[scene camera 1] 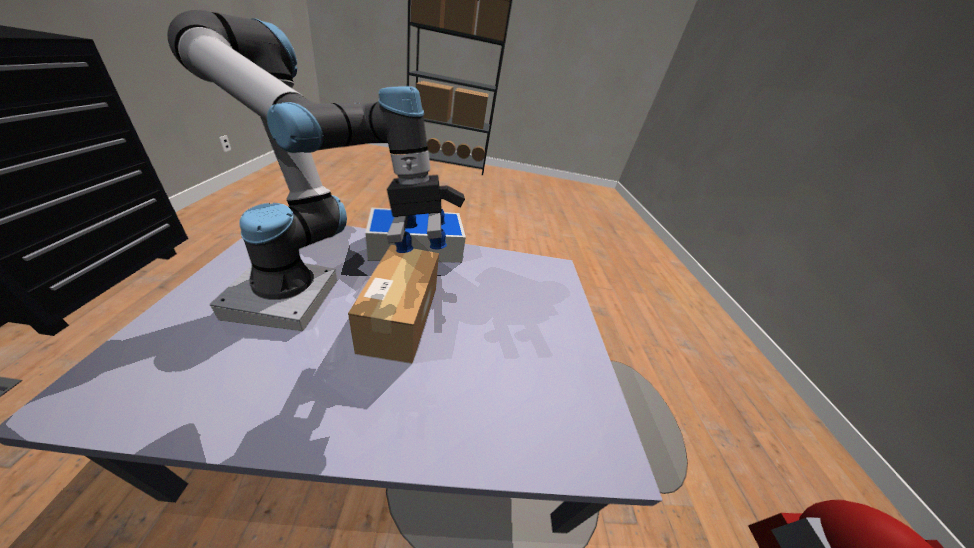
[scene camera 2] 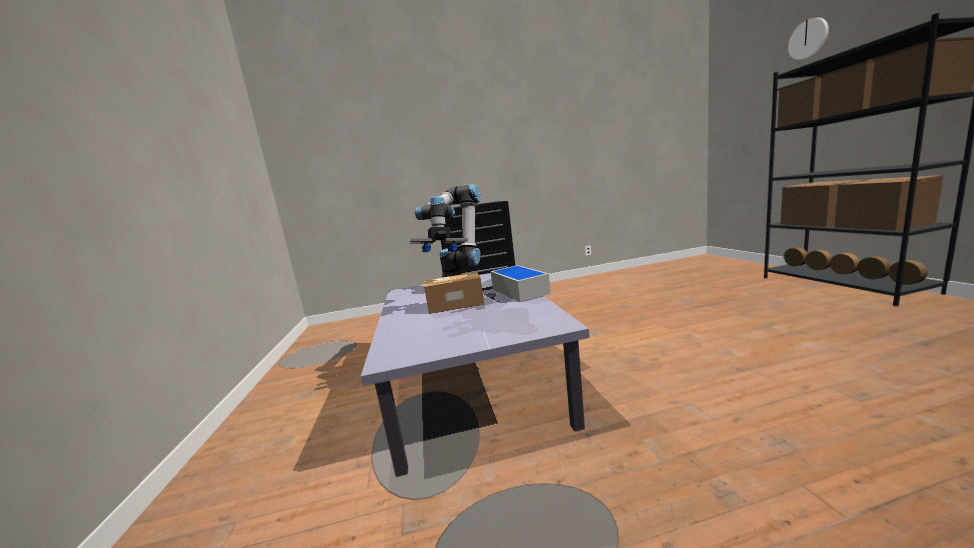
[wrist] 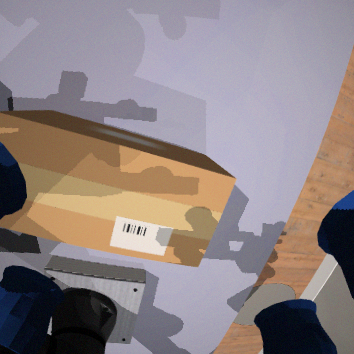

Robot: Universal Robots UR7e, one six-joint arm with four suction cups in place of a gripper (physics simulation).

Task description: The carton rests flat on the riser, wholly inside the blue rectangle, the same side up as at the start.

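Seen in the pictures: hand, tool point: [scene camera 1: 423,235] [scene camera 2: 439,251] [wrist: 166,269]; arm's base, link origin: [scene camera 1: 282,281] [wrist: 85,311].
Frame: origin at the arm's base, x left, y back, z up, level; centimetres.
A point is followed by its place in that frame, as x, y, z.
The brown carton [scene camera 1: 398,308] @(-15.2, -37.9, 10.1) [scene camera 2: 442,303] @(-11.5, -43.0, -1.0) [wrist: 75,202] @(0.4, -35.1, 10.1) lies flat on the table, apart from the riser. Its white barcode label [scene camera 1: 380,288] @(-8.8, -31.8, 10.1) [wrist: 141,236] @(-8.8, -31.4, 10.1) faces up, and another pale label [scene camera 2: 454,295] @(-4.3, -43.6, 2.4) is on a long side. The grey-white riser [scene camera 1: 449,249] @(28.8, -47.3, 0.7) [scene camera 2: 535,288] @(40.1, -51.0, -0.1) [wrist: 336,306] stands at the table's far end in scene camera 1, with the blue rectangle [scene camera 1: 385,222] @(32.3, -22.2, 6.5) [scene camera 2: 519,273] @(36.2, -36.7, 6.5) on top. My gripper [scene camera 1: 420,238] @(-8.4, -42.2, 27.8) [scene camera 2: 440,247] @(-8.4, -42.2, 27.8) is open, with its blue cups pointing down, well above the carton and touching nothing. Dark blue cups show at the edges of the wrist view.
The arm's base plate [scene camera 1: 272,310] @(-11.2, -3.2, -0.3) [wrist: 127,300] @(-9.7, -5.1, -0.4) stands beside the carton on the table [scene camera 1: 490,422] @(-34.0, -63.4, -5.5) [scene camera 2: 469,340] @(-5.1, -89.7, -5.5). A black drawer cabinet [scene camera 1: 68,156] and a shelf rack [scene camera 1: 452,76] [scene camera 2: 851,229] stand away from the table. A red object [scene camera 1: 858,521] shows at scene camera 1's lower right.
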